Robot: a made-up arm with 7 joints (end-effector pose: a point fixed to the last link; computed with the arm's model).
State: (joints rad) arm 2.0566 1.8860 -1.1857 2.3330 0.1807 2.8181 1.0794
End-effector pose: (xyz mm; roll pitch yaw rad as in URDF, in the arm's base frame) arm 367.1 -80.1 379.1 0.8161 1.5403 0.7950
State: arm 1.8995 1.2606 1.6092 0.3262 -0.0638 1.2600 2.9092
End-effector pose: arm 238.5 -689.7 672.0 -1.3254 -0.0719 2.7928
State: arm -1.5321 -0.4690 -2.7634 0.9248 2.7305 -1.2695 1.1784
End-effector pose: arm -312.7 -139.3 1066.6 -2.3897 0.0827 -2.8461
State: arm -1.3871 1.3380 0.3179 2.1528 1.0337 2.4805 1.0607
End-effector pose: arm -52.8 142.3 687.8 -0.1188 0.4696 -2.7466
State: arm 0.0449 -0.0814 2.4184 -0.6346 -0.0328 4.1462 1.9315
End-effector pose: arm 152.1 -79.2 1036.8 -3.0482 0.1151 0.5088
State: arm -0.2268 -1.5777 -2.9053 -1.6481 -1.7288 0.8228 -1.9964
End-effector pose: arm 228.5 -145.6 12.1 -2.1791 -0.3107 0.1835
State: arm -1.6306 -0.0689 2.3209 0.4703 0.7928 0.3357 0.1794
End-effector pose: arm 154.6 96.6 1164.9 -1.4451 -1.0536 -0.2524
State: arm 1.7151 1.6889 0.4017 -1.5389 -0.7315 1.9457 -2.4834
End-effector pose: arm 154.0 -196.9 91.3 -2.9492 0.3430 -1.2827
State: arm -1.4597 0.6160 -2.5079 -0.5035 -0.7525 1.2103 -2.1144
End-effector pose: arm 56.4 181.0 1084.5 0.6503 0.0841 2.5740
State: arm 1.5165 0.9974 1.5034 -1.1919 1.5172 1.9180 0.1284
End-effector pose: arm 270.4 -483.2 737.0 0.8517 -0.8902 1.9748
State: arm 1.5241 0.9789 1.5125 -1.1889 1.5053 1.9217 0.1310
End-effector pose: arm 273.8 -472.8 748.0 0.8601 -0.8608 1.9799
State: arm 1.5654 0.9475 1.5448 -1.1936 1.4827 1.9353 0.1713
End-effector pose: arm 292.8 -441.6 767.8 0.8356 -0.8283 2.0837
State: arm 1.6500 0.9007 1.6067 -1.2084 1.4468 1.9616 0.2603
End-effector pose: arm 325.2 -380.9 796.6 0.7852 -0.7914 2.3052
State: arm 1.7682 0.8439 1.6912 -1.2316 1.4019 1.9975 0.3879
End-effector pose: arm 355.5 -294.7 828.5 0.7381 -0.7536 2.6071
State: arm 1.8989 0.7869 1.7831 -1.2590 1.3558 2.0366 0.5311
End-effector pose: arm 368.6 -199.6 856.4 0.7160 -0.7260 2.9281
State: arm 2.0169 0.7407 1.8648 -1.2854 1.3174 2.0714 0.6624
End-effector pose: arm 363.6 -118.1 875.4 0.7154 -0.7182 -3.0729
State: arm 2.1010 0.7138 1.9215 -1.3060 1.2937 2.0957 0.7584
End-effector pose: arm 352.4 -65.6 884.8 0.7164 -0.7271 -2.8698
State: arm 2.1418 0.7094 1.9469 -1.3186 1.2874 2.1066 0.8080
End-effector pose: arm 347.4 -44.8 886.4 0.7022 -0.7422 -2.7584
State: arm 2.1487 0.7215 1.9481 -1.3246 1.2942 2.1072 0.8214
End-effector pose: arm 350.9 -46.4 882.9 0.6721 -0.7572 -2.7155
